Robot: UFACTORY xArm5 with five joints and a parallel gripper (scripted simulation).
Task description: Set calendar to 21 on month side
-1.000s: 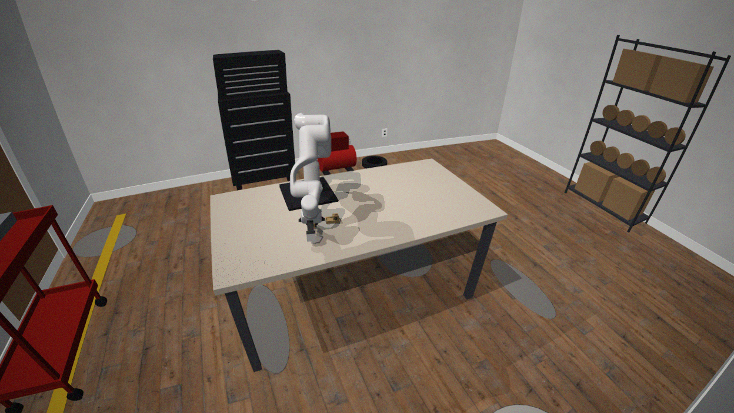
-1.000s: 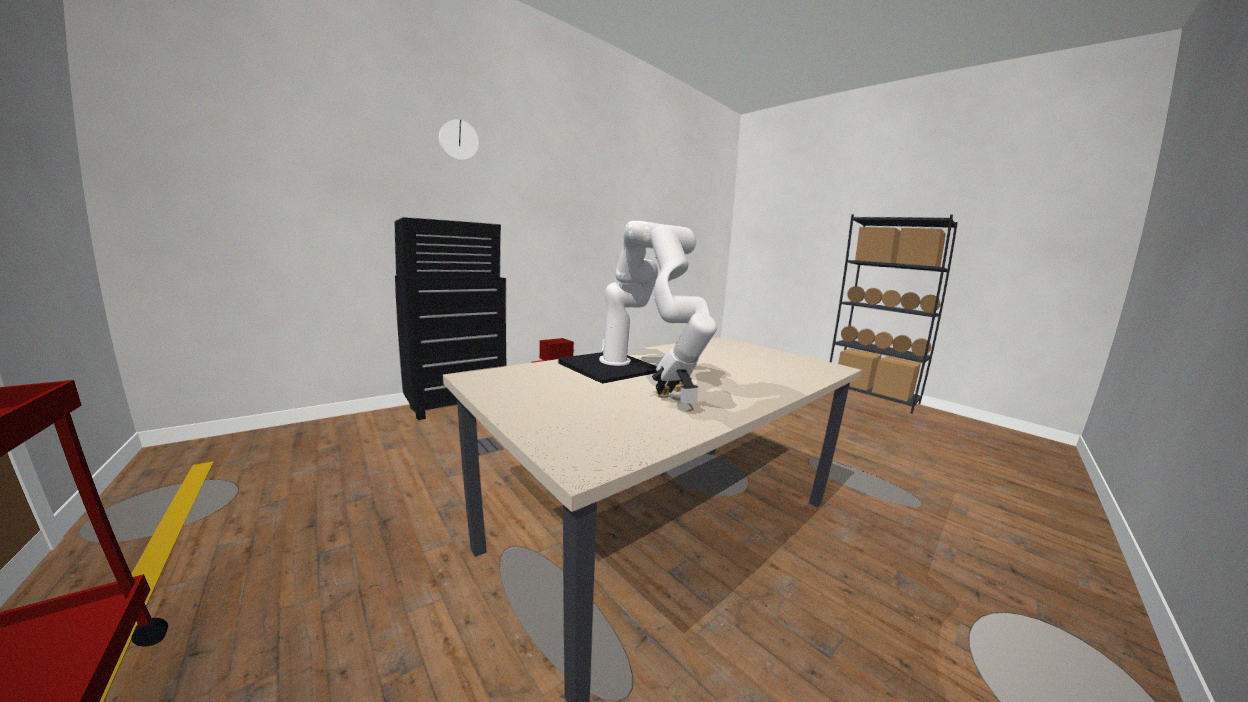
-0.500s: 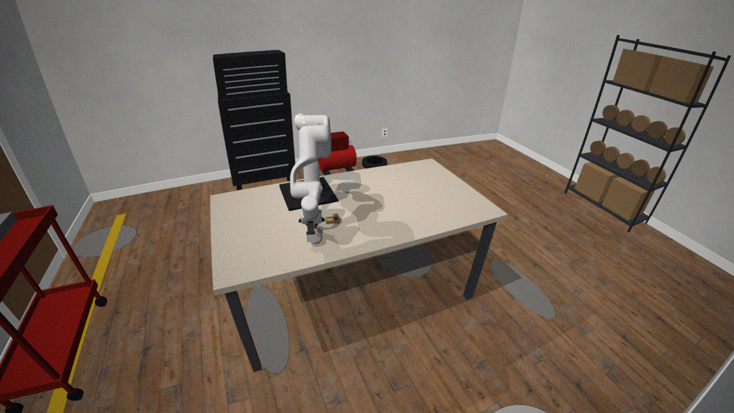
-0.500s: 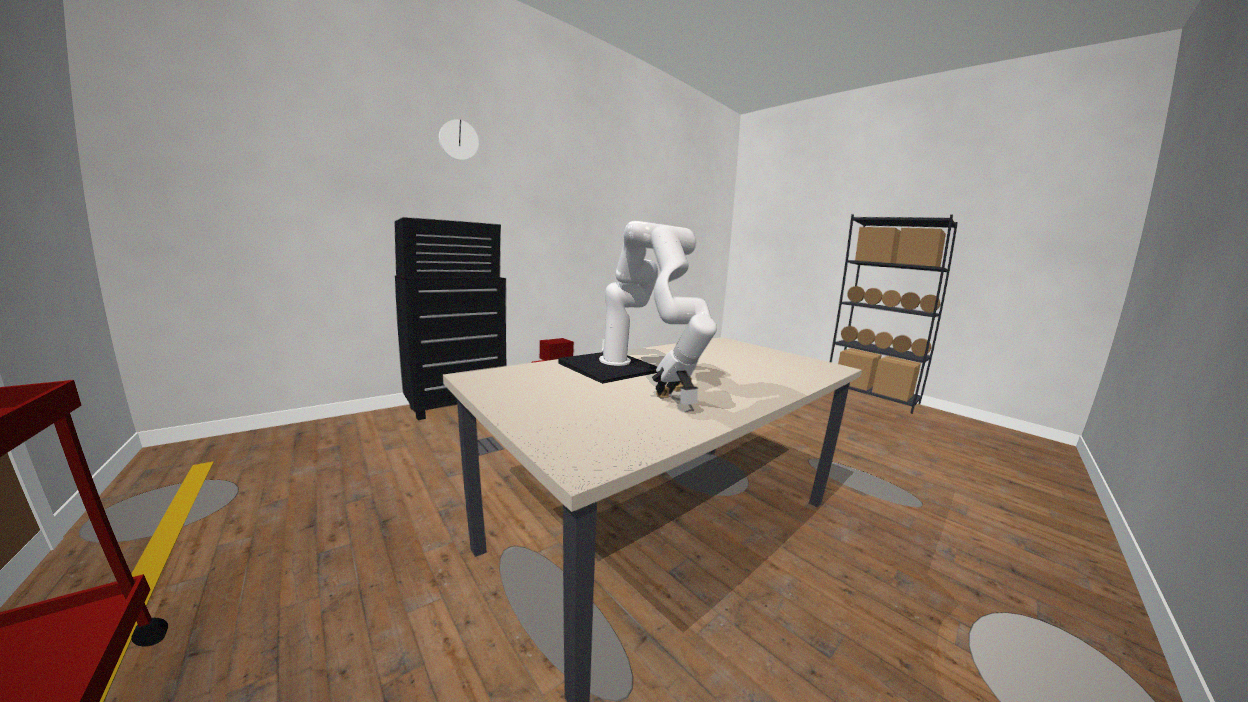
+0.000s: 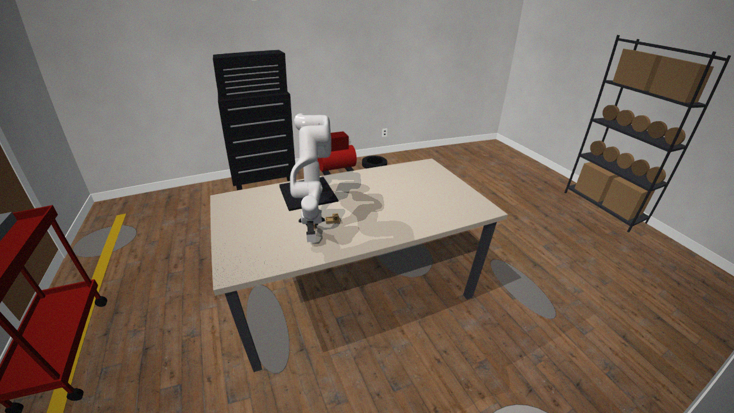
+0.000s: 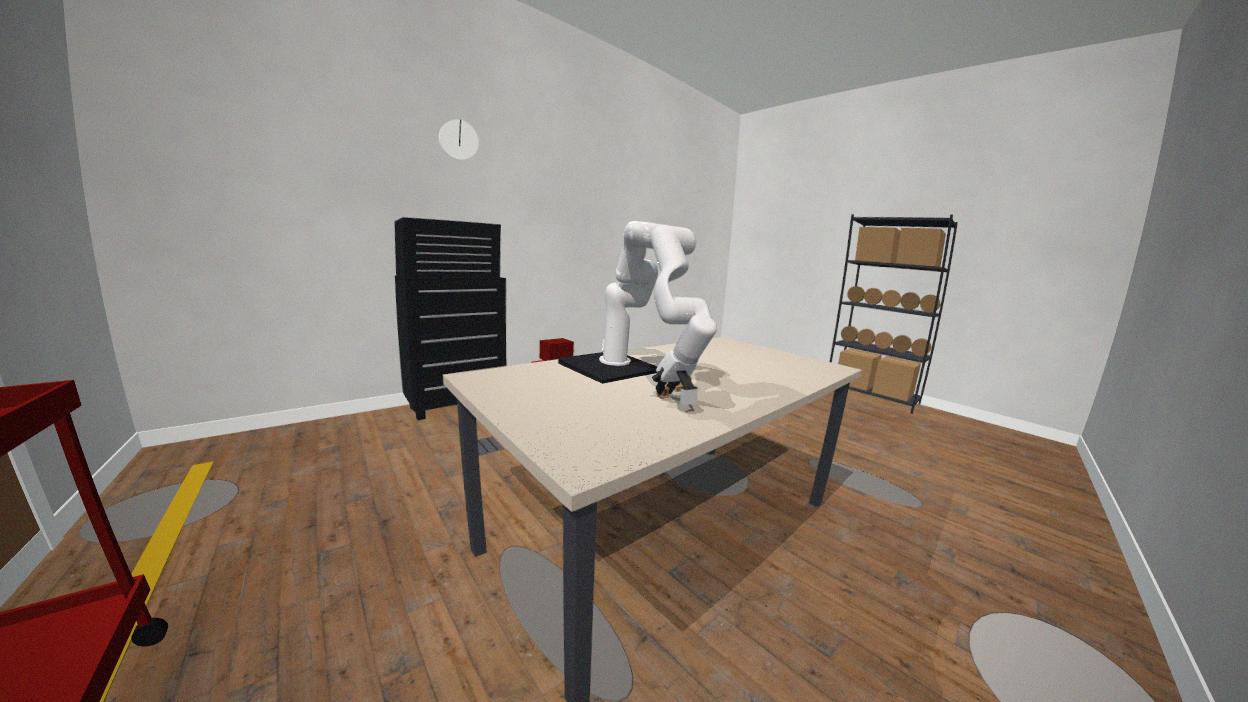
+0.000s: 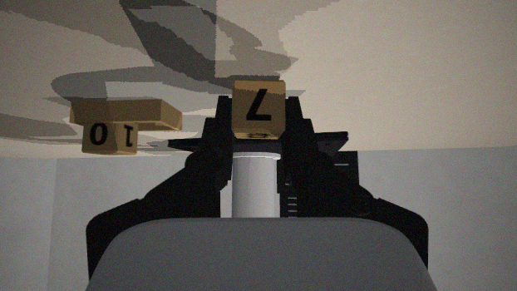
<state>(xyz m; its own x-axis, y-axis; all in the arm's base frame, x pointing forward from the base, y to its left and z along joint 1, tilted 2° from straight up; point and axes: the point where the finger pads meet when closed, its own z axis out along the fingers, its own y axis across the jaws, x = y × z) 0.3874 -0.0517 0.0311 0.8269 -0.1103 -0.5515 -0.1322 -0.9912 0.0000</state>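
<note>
The wooden digit cube is 10 mm behind my hand and 20 mm below it. The rest, counted from my hand: wooden tray: 50 mm behind, 120 mm to the left, 30 mm below.
</note>
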